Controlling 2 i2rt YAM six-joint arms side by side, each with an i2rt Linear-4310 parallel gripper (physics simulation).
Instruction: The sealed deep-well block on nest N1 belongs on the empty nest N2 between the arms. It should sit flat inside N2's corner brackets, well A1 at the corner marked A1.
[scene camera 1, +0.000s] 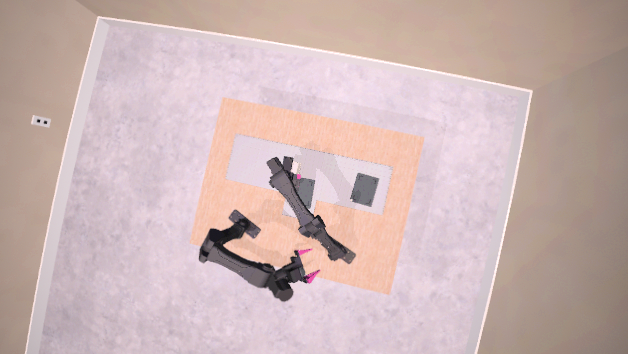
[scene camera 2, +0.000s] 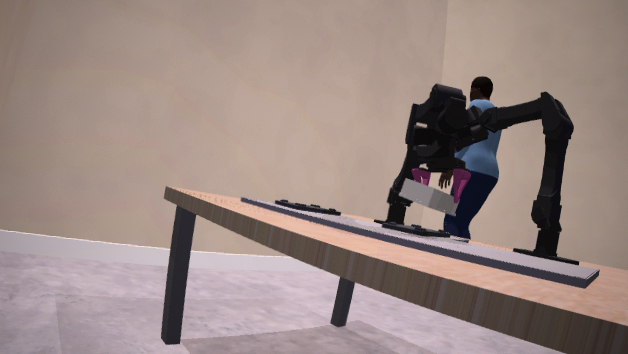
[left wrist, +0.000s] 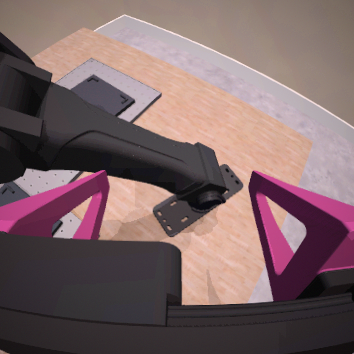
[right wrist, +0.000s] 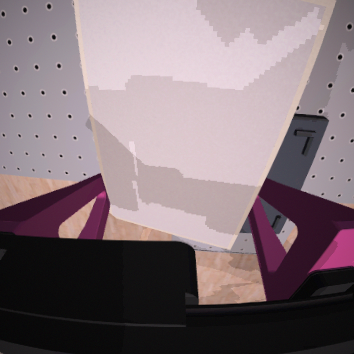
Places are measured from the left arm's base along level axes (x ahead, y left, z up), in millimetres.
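Where they show: left gripper, fingertip midpoint: (scene camera 1: 316, 259) (left wrist: 178, 178); right gripper, fingertip midpoint: (right wrist: 177, 178); left arm's base, link origin: (scene camera 1: 244, 223) (scene camera 2: 544, 257); right arm's base, link origin: (scene camera 1: 338, 249) (left wrist: 199, 197).
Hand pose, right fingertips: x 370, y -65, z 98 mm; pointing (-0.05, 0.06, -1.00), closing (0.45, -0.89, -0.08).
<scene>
Things, the pixels of their top centre, and the offset from my right fingertips. Level surfaces: height alone.
- pale sealed deep-well block, top centre: (right wrist: 180, 164) (scene camera 2: 433, 183) (scene camera 1: 288, 172) dx +33, dy +12, dz +38 mm
- dark nest N2, top centre: (right wrist: 251, 189) (left wrist: 9, 221) (scene camera 2: 418, 226) (scene camera 1: 301, 192) dx -19, dy -95, dz -67 mm
- dark nest N1, top centre: (left wrist: 94, 95) (scene camera 2: 308, 204) (scene camera 1: 364, 189) dx +202, dy -362, dz -67 mm
- light pegboard, surface height: dz -86 mm
The pale sealed deep-well block (scene camera 1: 295, 167) (scene camera 2: 428, 196) (right wrist: 185, 120) is held above the pegboard, tilted in scene camera 2. My right gripper (scene camera 2: 440, 189) (right wrist: 177, 178) is shut on its two sides. The dark nest N2 (scene camera 1: 307, 191) (scene camera 2: 416, 229) (left wrist: 18, 194) (right wrist: 292, 155) is bare, below the block; the block hides part of it in the right wrist view. The dark nest N1 (scene camera 1: 365, 190) (scene camera 2: 307, 207) (left wrist: 102, 95) is also bare. My left gripper (scene camera 1: 315, 261) is open and empty near the table's lower edge in scene camera 1. The A1 marks are not readable.
The light pegboard (scene camera 1: 252, 157) (scene camera 2: 550, 267) lies on the wooden table (scene camera 1: 400, 240) (scene camera 2: 225, 215). The right arm (scene camera 1: 292, 197) (left wrist: 120, 140) reaches over N2, with its base plate (left wrist: 172, 220) ahead of the left gripper. A person (scene camera 2: 484, 135) stands behind the arms in scene camera 2.
</scene>
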